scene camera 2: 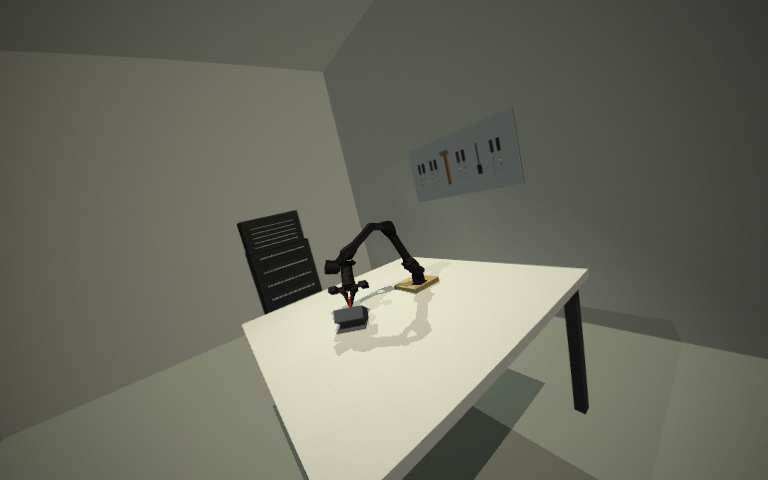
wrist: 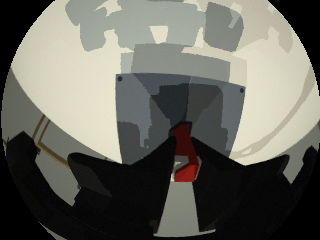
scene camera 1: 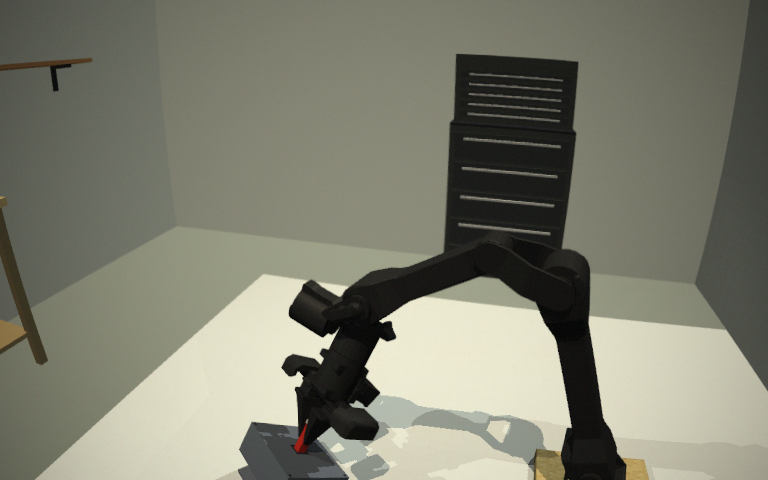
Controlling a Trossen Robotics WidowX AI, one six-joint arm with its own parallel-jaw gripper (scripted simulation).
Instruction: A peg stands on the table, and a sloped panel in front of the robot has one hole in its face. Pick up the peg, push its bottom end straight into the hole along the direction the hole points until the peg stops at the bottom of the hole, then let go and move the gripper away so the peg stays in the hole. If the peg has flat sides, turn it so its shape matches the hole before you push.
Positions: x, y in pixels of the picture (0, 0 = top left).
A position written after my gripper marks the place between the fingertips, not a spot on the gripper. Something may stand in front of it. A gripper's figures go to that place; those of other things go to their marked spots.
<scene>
My gripper (wrist: 181, 141) is 10 cm from the lens. A peg (wrist: 186, 164) is 6 cm from the lens.
</scene>
